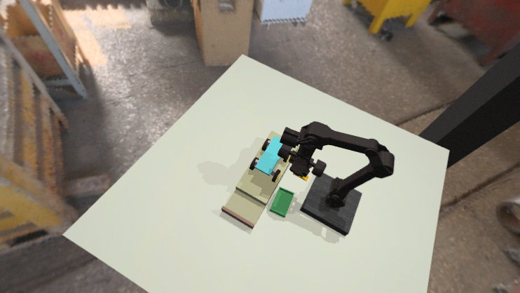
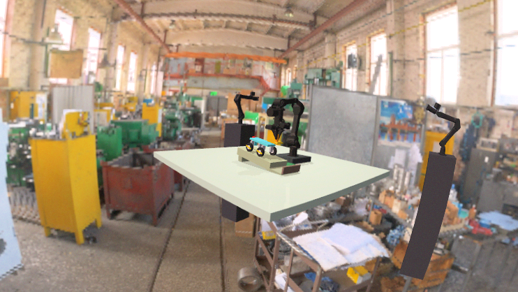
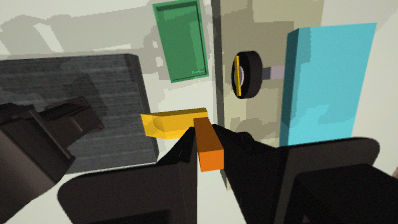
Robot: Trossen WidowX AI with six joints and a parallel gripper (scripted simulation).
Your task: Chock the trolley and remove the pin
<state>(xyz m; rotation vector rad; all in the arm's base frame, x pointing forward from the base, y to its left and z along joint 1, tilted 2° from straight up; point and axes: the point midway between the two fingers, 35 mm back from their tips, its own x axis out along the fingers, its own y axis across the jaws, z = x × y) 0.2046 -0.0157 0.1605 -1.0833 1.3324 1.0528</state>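
My gripper tip is now 150 mm to the left of the stop pin, 70 mm short of it and 30 mm above it. From my gripper tip the other things lie so: ramp: 120 mm ahead, 110 mm below, 40 mm to the right; yellow chock: 20 mm behind, 10 mm below; trolley: 120 mm ahead, 50 mm below, 40 mm to the right.
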